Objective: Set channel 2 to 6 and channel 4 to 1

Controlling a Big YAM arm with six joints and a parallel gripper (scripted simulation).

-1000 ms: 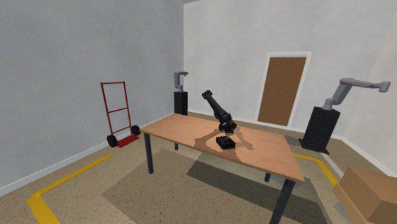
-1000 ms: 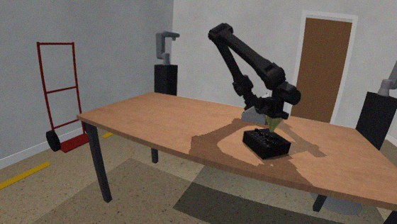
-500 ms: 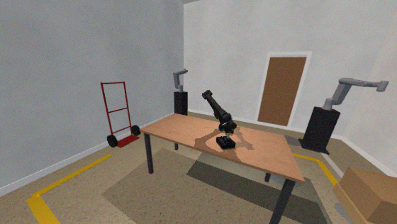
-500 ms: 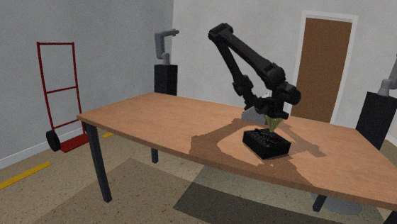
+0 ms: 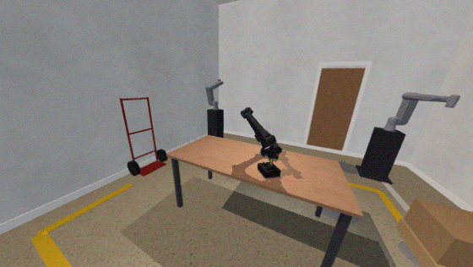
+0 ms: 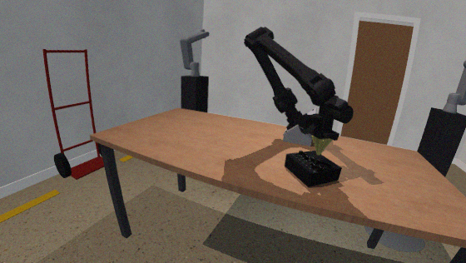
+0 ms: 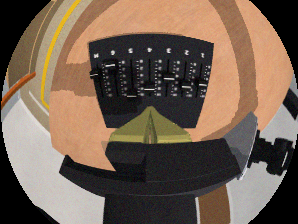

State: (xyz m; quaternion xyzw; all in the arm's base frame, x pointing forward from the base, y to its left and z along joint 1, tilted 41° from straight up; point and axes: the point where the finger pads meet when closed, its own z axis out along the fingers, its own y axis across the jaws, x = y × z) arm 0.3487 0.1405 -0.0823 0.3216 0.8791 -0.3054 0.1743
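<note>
The fader cap lies 2 cm to the right of my hand, 2 cm below it and 2 cm ahead of it.
</note>
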